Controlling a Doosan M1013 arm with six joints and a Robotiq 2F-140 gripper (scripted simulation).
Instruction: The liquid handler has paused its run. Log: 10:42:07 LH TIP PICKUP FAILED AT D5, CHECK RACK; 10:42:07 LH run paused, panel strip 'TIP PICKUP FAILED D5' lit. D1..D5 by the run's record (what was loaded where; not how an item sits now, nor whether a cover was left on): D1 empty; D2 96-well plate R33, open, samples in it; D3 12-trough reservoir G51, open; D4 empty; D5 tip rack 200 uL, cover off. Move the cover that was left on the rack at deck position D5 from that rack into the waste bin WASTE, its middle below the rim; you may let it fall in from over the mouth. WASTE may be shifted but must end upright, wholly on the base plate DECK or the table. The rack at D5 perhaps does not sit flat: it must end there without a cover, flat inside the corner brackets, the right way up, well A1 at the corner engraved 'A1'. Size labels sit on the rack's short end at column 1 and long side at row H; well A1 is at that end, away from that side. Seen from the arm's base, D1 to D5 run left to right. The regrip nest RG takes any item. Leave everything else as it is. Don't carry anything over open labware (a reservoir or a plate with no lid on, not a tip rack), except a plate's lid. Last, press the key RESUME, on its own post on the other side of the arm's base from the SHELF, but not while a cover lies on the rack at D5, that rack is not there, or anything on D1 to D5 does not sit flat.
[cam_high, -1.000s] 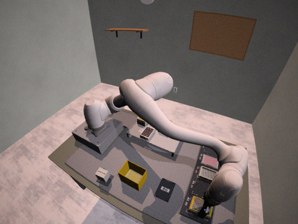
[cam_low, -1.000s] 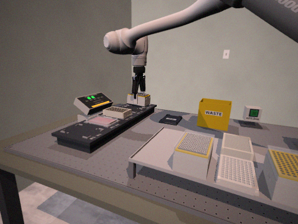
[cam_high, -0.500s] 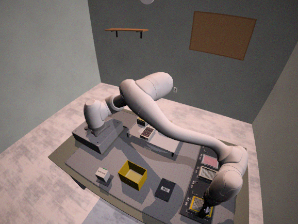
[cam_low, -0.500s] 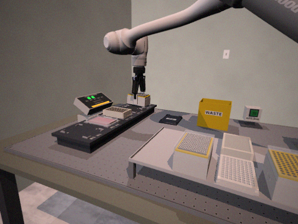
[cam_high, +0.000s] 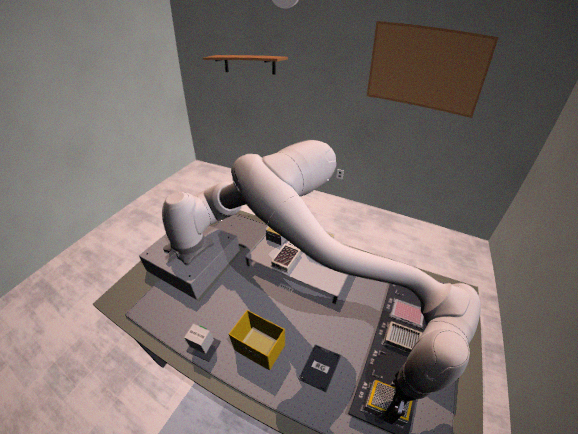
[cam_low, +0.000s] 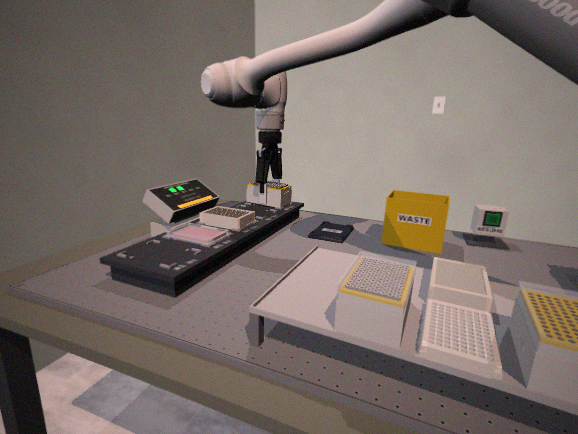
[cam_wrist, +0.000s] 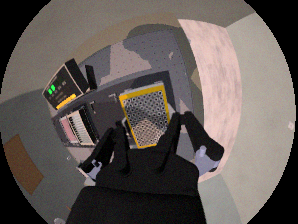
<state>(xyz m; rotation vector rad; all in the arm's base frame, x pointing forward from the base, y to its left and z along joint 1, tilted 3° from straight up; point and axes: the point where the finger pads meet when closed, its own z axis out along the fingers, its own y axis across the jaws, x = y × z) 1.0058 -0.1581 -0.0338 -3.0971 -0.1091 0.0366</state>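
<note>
My gripper is now 10 mm to the left of the tip rack, 10 mm below it and 10 mm past it. From my hand the other things lie so: pink plate 370 mm to the left, 30 mm below, 30 mm behind; then regrip nest 240 mm behind, 90 mm below, 30 mm to the left; then reservoir 250 mm to the left, 30 mm below, 20 mm behind.
</note>
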